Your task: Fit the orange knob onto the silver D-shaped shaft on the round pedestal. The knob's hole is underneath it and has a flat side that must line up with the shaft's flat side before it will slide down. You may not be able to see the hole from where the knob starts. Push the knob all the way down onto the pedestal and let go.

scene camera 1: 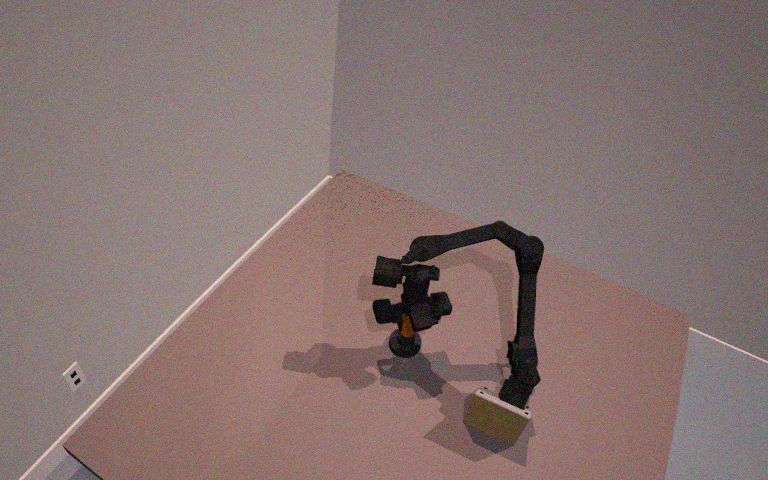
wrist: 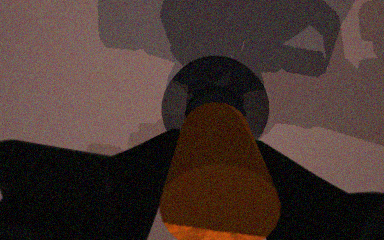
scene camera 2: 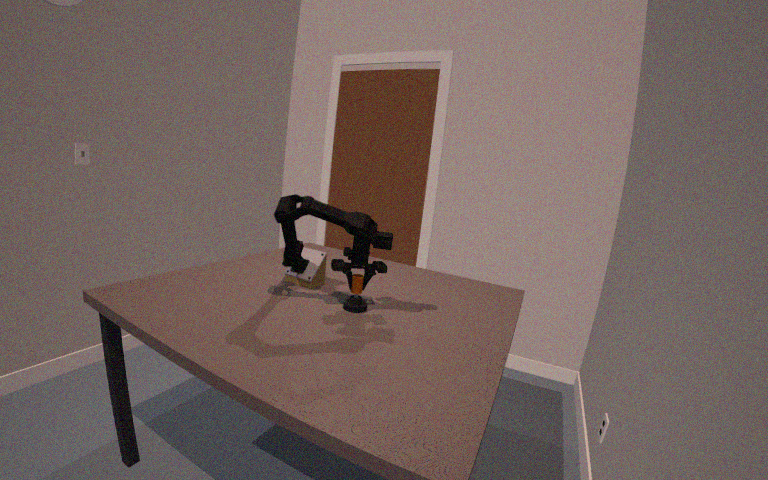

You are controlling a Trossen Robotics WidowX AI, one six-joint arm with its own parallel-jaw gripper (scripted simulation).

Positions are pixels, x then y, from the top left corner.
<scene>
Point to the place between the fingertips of the gripper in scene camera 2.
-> At 356,289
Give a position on a round pedestal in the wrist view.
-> At 211,79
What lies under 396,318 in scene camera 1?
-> The gripper.
</scene>
